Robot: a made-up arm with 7 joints.
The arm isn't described. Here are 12 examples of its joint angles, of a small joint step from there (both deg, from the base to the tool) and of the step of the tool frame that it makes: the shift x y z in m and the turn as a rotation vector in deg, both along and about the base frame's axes.
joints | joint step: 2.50 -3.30 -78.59 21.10 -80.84 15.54 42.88 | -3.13 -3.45 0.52 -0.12 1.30 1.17 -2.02
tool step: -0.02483 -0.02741 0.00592 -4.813 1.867 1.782
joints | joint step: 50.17 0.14 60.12 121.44 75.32 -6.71 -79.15 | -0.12 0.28 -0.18 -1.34 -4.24 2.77 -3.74
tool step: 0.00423 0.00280 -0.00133 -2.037 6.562 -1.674
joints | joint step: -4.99 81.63 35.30 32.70 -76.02 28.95 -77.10 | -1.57 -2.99 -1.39 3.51 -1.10 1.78 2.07
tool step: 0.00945 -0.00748 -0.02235 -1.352 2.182 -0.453
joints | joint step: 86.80 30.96 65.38 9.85 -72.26 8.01 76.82 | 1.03 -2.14 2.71 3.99 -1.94 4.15 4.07
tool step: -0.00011 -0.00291 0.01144 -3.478 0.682 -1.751
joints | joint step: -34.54 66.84 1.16 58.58 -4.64 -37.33 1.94 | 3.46 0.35 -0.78 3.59 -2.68 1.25 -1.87
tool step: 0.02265 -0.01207 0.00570 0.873 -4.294 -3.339
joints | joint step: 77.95 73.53 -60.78 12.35 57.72 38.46 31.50 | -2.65 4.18 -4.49 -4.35 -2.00 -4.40 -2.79
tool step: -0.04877 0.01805 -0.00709 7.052 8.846 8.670
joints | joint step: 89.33 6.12 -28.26 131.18 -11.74 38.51 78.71 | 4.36 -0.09 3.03 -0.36 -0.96 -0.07 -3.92
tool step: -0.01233 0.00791 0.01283 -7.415 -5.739 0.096
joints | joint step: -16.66 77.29 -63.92 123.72 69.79 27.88 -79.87 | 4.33 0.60 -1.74 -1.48 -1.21 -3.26 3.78
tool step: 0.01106 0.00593 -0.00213 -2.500 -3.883 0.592
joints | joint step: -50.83 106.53 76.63 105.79 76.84 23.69 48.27 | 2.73 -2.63 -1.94 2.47 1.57 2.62 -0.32
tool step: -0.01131 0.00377 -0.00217 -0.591 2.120 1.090
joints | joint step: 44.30 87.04 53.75 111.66 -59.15 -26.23 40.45 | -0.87 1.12 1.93 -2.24 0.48 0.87 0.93
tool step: -0.00677 0.00556 0.00476 -2.597 -1.248 0.155
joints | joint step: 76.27 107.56 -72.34 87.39 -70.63 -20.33 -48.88 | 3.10 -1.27 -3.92 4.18 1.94 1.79 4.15
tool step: 0.01085 -0.01840 -0.01030 -1.829 0.178 -0.948
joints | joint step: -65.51 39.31 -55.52 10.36 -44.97 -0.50 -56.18 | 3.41 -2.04 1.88 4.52 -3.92 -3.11 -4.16
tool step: 0.00418 -0.02788 -0.03817 -8.962 -7.645 5.766
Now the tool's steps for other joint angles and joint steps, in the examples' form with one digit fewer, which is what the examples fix.
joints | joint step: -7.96 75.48 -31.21 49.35 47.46 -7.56 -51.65 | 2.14 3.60 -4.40 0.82 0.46 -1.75 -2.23
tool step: 0.0032 0.0064 0.0170 4.20 -0.62 -1.85
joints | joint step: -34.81 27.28 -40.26 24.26 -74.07 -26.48 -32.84 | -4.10 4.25 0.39 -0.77 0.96 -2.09 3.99
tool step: -0.0218 0.0353 0.0262 4.18 8.62 -2.29
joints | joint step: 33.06 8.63 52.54 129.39 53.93 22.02 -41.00 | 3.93 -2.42 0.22 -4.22 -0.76 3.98 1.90
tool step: 0.0165 0.0068 -0.0027 -2.67 1.61 -4.88
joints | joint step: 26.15 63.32 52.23 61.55 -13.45 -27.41 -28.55 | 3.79 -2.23 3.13 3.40 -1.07 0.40 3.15
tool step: -0.0083 -0.0062 0.0060 0.54 -3.73 -0.42
